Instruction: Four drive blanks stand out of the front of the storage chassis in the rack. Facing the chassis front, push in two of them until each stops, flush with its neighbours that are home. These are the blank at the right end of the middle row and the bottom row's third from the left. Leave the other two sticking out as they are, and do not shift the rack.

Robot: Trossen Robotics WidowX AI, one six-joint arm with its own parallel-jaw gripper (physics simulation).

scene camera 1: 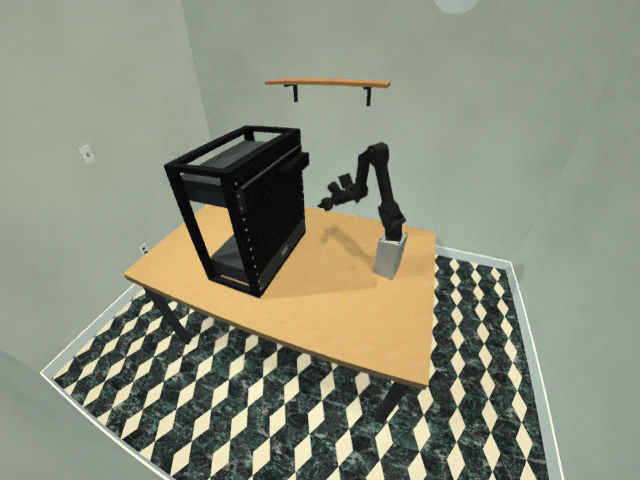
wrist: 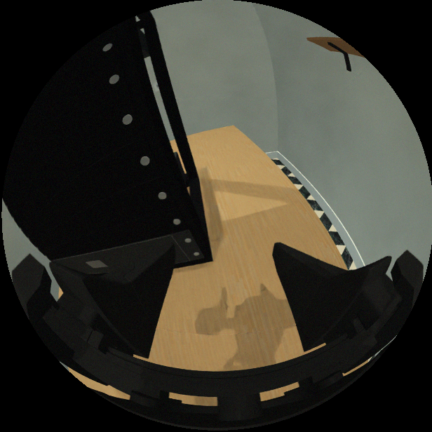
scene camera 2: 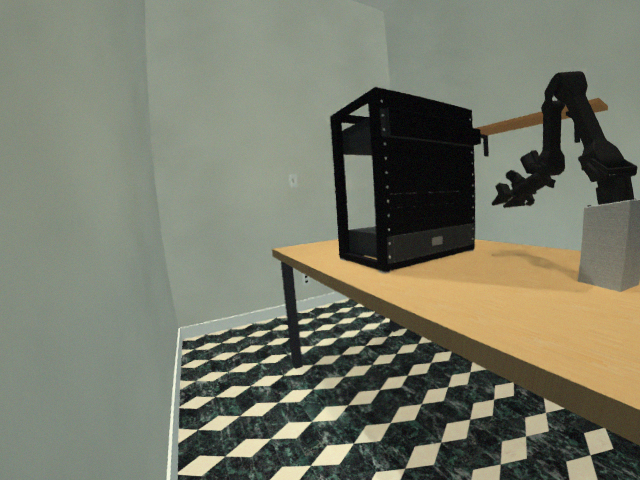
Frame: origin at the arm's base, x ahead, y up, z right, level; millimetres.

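Where they show: gripper, fingertip midpoint: (scene camera 1: 321, 204) (scene camera 2: 497, 205); arm's base, link origin: (scene camera 1: 394, 236) (scene camera 2: 617, 202).
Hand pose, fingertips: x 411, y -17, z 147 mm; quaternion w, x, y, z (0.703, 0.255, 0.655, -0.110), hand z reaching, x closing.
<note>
Things, the pixels of their centre, and the offset from my fingertips. "spot": a spot on its surface instead. Level surfaces: height alone.
- black rack, body centre: (scene camera 2: 408, 184) (scene camera 1: 252, 207) dy +102, dx +206, dz -295 mm
- grey unit with a pale label, surface spot: (scene camera 2: 436, 240) (scene camera 1: 284, 251) spot: dy -112, dx +65, dz -292 mm
- wooden table, surface height: dy -191 mm
The black rack (scene camera 1: 241, 237) (scene camera 2: 381, 206) (wrist: 155, 175) stands upright on the table. Its dark front, with the storage chassis (scene camera 2: 429, 175), faces the arm. Faint broken lines cross this front in the scene camera 2 view. The individual drive blanks, and which ones stick out, cannot be made out in the dark. My gripper (scene camera 1: 324, 205) (scene camera 2: 499, 204) (wrist: 224, 250) is open and empty, in the air in front of the rack near its far front side, apart from it. In the wrist view the rack front is at the left, partly behind the left finger.
A grey unit with a pale label (scene camera 1: 285, 250) (scene camera 2: 436, 240) (wrist: 96, 264) fills the rack's bottom. A dark bar (scene camera 1: 294, 163) (scene camera 2: 476, 136) juts from its upper front. The wooden table (scene camera 1: 330, 310) (scene camera 2: 439, 289) (wrist: 250, 200) carries the arm's grey base (scene camera 1: 390, 256) (scene camera 2: 610, 245). A wall shelf (scene camera 1: 328, 82) hangs behind.
</note>
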